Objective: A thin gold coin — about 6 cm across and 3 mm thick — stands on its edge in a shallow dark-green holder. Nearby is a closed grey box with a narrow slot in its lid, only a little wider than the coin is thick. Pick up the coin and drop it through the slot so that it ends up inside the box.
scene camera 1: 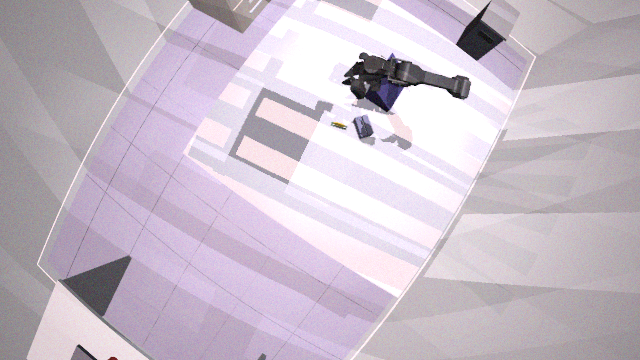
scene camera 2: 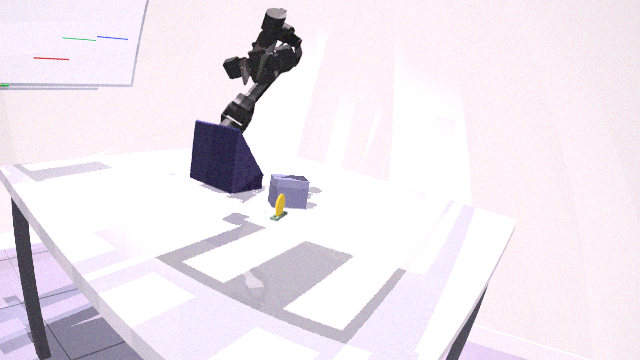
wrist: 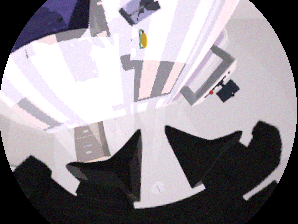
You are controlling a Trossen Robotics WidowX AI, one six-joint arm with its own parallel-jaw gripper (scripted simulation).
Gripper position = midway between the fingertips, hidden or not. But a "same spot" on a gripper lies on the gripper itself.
my gripper: scene camera 1; scene camera 2; wrist 153, 130
same spot on my gripper: (scene camera 1: 353, 71) = (scene camera 2: 246, 69)
